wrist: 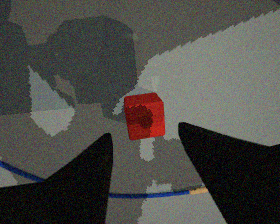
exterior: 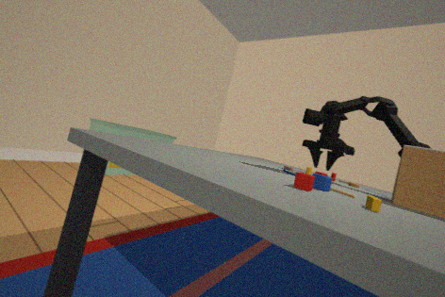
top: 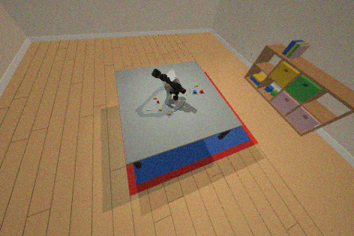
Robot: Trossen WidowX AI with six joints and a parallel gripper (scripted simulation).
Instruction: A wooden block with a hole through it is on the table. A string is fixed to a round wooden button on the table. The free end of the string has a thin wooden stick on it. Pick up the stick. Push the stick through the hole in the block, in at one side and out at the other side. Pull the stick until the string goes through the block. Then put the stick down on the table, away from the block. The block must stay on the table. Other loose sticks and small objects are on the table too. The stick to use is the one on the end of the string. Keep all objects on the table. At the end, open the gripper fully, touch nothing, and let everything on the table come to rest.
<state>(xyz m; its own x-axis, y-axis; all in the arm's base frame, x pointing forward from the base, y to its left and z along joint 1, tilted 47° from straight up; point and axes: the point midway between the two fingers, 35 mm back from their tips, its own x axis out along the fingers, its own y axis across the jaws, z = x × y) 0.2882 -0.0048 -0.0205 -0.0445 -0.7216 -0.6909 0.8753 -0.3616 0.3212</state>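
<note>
The red cube is 30 mm below my gripper tip. Also, from my gripper tip: yellow block: 160 mm behind, 370 mm to the left, 30 mm below; then round button: 170 mm ahead, 150 mm to the right, 40 mm below; then blue cube: 50 mm behind, 290 mm to the left, 30 mm below.
</note>
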